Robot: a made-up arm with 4 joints.
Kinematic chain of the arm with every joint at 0, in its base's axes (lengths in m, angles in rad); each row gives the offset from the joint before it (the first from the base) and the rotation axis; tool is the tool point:
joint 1: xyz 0 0 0.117 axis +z
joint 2: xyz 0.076 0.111 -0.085 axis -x
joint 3: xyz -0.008 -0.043 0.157 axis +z
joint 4: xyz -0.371 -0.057 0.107 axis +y
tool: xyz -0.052 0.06 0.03
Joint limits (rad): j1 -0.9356..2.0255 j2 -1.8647..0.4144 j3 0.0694..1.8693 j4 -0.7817..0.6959
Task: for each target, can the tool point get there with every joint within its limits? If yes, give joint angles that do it. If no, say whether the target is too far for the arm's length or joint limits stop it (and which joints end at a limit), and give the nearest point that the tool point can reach.
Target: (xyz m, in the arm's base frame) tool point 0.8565 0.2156 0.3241
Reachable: no: too far | nearest point 0.4286 0.1079 0.1960 | short by 0.459 m
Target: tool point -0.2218 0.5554 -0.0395
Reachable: no: joint limits stop it (at a limit: joint 1, joint 2, joint 3, joint 4) | nearest point -0.2997 0.2266 -0.1068 | short by 0.345 m
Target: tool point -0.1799 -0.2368 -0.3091
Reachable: yes | joints 0.3956 -1.6527 0.7101 -0.1255
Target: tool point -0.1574 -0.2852 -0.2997
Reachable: yes | joints -0.5710 -1.2423 1.4661 0.2448
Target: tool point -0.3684 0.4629 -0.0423
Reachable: no: joint limits stop it (at a limit: joint 1, joint 3, joint 4) | nearest point -0.3058 0.2221 -0.0940 | short by 0.254 m
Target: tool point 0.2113 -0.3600 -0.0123
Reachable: yes | joints 0.8438 -0.6863 1.0986 -0.1165
